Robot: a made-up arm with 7 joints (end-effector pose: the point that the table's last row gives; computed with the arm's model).
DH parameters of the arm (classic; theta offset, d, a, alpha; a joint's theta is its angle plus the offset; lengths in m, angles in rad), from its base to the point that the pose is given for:
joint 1: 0 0.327 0 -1.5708
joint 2: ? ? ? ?
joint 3: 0 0.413 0.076 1.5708
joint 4: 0 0 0.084 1.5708
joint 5: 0 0.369 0 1.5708
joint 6: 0 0 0.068 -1.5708
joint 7: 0 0.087 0 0
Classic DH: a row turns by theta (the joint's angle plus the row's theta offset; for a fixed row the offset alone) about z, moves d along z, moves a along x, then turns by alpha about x.
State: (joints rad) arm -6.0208 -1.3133 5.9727 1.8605 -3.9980 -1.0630 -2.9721
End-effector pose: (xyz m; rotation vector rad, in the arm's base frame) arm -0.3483 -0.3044 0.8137 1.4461 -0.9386 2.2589
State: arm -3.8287 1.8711 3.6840 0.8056 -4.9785 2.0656 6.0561
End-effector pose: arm -0.0150 0.3916 0.5429 -2.7842 -0.6203 -0.6550
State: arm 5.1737 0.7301 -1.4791 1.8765 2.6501 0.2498 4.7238
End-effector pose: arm -0.2713 -0.6013 0.7548 0.4662 -1.3288 1.0759
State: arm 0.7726 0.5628 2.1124 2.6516 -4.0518 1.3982 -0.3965
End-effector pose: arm 0.1654 0.3273 1.1389 1.0069 -0.1890 1.4555
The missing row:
joint 2: 0 0 0 1.5708
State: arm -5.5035 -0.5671 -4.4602 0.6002 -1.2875 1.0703 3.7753
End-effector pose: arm -0.3409 0.2236 0.3502 -1.6382 0.0766 -0.7181
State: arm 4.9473 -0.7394 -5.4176 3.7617 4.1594 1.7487 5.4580
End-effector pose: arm -0.3849 0.4658 0.7479 0.4298 -1.6471 0.9883
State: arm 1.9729 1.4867 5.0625 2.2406 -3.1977 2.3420 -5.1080
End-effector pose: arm -0.1077 0.8137 0.3067 -1.6887 -0.6085 2.4749
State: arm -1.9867 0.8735 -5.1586 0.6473 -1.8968 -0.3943 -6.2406
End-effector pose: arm 0.2905 -0.2739 0.3354 -2.3769 -1.0246 -1.6491
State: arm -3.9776 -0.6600 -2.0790 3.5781 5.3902 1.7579 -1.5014
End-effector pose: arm 0.2196 -0.4572 0.9416 2.2084 0.4625 0.8525
